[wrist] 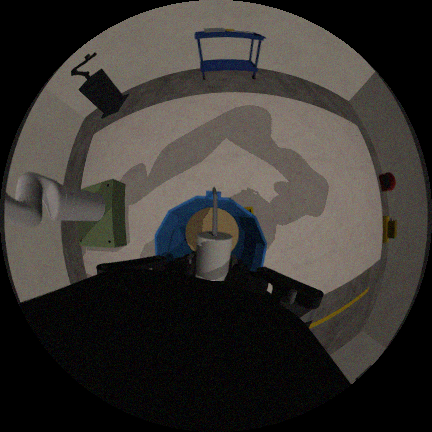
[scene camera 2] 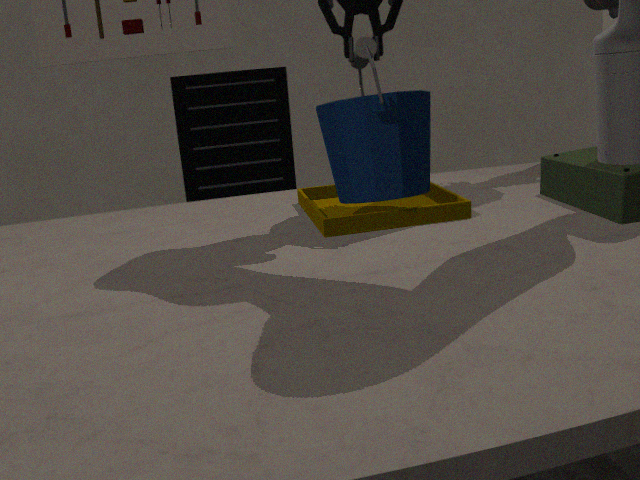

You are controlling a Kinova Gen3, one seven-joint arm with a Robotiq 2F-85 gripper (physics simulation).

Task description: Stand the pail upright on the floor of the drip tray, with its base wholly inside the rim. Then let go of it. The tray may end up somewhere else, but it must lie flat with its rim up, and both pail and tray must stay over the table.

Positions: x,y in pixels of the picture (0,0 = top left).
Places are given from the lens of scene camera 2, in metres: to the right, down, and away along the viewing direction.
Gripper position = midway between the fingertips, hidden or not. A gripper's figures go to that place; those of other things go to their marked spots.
my gripper (scene camera 2: 364,61): 0.07, -0.28, 0.88
blue pail (scene camera 2: 377,152): 0.09, -0.13, 0.83
yellow drip tray (scene camera 2: 332,218): 0.02, -0.03, 0.85
